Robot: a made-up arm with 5 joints. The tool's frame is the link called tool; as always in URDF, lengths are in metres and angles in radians. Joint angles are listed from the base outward.
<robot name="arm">
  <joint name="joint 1" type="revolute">
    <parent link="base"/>
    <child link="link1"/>
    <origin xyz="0 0 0.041" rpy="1.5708 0 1.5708"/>
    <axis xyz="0 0 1"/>
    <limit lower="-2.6" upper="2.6"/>
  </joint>
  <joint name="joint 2" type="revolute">
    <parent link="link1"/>
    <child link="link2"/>
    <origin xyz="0.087 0.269 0.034" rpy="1.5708 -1.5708 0"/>
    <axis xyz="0 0 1"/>
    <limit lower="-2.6" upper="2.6"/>
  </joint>
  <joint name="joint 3" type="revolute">
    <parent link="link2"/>
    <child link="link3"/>
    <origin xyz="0.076 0.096 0.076" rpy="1.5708 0 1.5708"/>
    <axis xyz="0 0 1"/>
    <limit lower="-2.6" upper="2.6"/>
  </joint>
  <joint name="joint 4" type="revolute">
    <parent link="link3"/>
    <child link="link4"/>
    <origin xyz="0.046 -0.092 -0.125" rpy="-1.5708 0 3.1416"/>
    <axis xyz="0 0 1"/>
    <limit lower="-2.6" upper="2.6"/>
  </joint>
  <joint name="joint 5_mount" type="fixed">
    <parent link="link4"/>
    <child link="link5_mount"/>
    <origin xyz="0.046 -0.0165 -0.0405" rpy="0 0 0"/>
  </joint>
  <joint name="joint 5" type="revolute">
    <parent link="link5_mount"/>
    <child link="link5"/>
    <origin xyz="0.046 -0.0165 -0.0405" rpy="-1.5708 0 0"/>
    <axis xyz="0 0 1"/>
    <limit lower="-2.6" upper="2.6"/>
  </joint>
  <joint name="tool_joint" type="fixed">
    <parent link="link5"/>
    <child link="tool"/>
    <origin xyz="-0.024 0.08 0.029" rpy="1.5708 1.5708 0"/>
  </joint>
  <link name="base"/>
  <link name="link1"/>
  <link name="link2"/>
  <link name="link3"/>
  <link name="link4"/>
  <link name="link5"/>
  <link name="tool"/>
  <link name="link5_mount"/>
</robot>
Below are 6 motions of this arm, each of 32 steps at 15 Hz.
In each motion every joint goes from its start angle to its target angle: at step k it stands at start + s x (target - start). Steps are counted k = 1, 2, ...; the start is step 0. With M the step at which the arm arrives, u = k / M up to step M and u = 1 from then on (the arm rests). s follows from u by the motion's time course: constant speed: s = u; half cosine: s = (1 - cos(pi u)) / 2; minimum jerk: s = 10 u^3 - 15 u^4 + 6 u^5.
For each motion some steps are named. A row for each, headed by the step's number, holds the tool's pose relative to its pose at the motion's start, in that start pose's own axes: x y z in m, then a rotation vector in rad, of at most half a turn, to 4 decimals.
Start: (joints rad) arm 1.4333 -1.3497 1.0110 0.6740 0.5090
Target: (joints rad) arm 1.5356 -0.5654 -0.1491 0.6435 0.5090
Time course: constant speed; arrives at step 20
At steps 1, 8, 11, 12, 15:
1: -0.0034 0.0014 -0.0003 -0.0664 0.0161 -0.0130
8: -0.0272 0.0142 0.0001 -0.5041 0.1718 -0.1445
11: -0.0369 0.0224 0.0012 -0.6727 0.2621 -0.2203
12: -0.0399 0.0255 0.0017 -0.7258 0.2954 -0.2477
15: -0.0485 0.0362 0.0030 -0.8745 0.4050 -0.3358

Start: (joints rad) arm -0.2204 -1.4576 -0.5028 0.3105 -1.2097
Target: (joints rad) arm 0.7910 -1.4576 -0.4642 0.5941 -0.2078
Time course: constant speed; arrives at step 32
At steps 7, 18, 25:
7: -0.0298 -0.0193 -0.0021 -0.2516 -0.1264 0.1528
18: -0.0662 -0.0544 -0.0064 -0.6617 -0.3909 0.3334
25: -0.0847 -0.0770 -0.0094 -0.9251 -0.5984 0.4030

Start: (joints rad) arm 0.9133 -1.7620 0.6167 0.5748 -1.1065
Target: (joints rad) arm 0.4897 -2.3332 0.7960 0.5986 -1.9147
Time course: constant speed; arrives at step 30
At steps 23, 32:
23: 0.0492 0.0448 0.1249 1.1152 0.2138 -0.2604
32: 0.0718 0.0360 0.1767 1.4686 0.2413 -0.3562

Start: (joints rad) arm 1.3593 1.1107 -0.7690 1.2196 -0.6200
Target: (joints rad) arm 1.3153 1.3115 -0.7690 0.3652 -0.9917
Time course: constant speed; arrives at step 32
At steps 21, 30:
21: 0.0841 0.0219 0.0070 0.2874 -0.4178 -0.5341
30: 0.1170 0.0139 0.0201 0.3886 -0.6316 -0.7396

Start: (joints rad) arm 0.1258 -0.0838 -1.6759 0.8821 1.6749
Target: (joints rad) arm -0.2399 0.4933 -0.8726 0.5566 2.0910
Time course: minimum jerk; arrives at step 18
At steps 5, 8, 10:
5: -0.0044 -0.0164 -0.0007 0.0412 0.0366 0.0108
8: -0.0104 -0.0494 -0.0019 0.1194 0.1365 0.0568
10: -0.0124 -0.0762 -0.0022 0.1757 0.2389 0.1159

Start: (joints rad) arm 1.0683 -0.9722 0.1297 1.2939 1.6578
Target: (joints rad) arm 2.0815 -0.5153 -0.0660 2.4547 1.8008
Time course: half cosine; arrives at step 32
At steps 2, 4, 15, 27, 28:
2: -0.0018 -0.0001 0.0022 -0.0086 -0.0073 -0.0064
4: -0.0069 -0.0001 0.0087 -0.0343 -0.0288 -0.0252
15: -0.0782 0.0292 0.0989 -0.4267 -0.3170 -0.2547
27: -0.1365 0.1223 0.1814 -0.9216 -0.6053 -0.4323
28: -0.1381 0.1273 0.1841 -0.9432 -0.6165 -0.4378

